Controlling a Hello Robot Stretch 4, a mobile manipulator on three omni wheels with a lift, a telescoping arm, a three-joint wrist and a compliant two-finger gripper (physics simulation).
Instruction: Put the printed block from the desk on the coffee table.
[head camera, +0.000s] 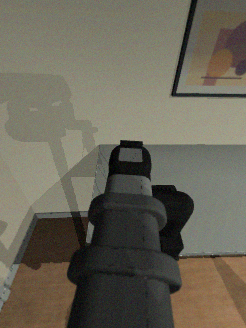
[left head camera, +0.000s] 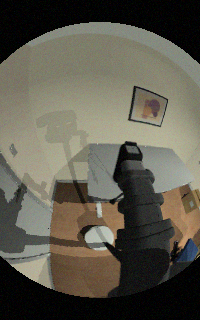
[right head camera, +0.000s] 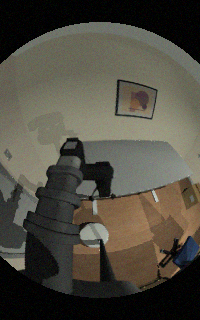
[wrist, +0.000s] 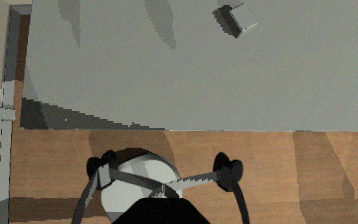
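Seen in the pictures: gripper, fingertip midpoint: (right head camera: 101, 198) (wrist: 166, 164); robot's base, origin of the base link: (left head camera: 98, 237) (right head camera: 94, 234) (wrist: 146, 188).
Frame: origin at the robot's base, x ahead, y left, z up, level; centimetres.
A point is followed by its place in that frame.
The printed block (wrist: 244, 18) {x 51.9, y -18.0, z 95.1 cm}, small and light grey with a dark shadow at its left, lies on the grey desk (head camera: 215, 200) {x 61.2, y -44.0, z 92.2 cm} (left head camera: 167, 172) {x 61.9, y -73.9, z 92.2 cm} (right head camera: 140, 165) {x 64.4, y -48.0, z 92.2 cm} (wrist: 295, 75) {x 45.1, y -28.3, z 92.2 cm}, near the top edge of the wrist view. I cannot make it out in the head views, where the arm covers part of the desk. My gripper (wrist: 166, 164) {x 29.6, y -8.7, z 99.0 cm} (right head camera: 102, 198) {x 29.6, y -8.7, z 99.0 cm} is open, with nothing between its fingers. In the wrist view the fingers show over the floor, below the desk's front edge, and the block is farther up and to the right. I cannot make out a coffee table in these views.
A white round object (left head camera: 99, 237) {x 0.5, y -0.5, z 18.7 cm} (right head camera: 94, 234) {x 0.8, y -1.1, z 18.7 cm} (wrist: 120, 195) {x 0.2, y 10.8, z 18.7 cm} stands on the wooden floor before the desk. A blue chair (left head camera: 188, 251) (right head camera: 187, 251) and a cardboard box (right head camera: 190, 195) {x 31.3, y -212.0, z 23.6 cm} are at the right. A framed picture (head camera: 222, 55) {x 115.7, y -46.8, z 147.9 cm} hangs on the wall behind the desk.
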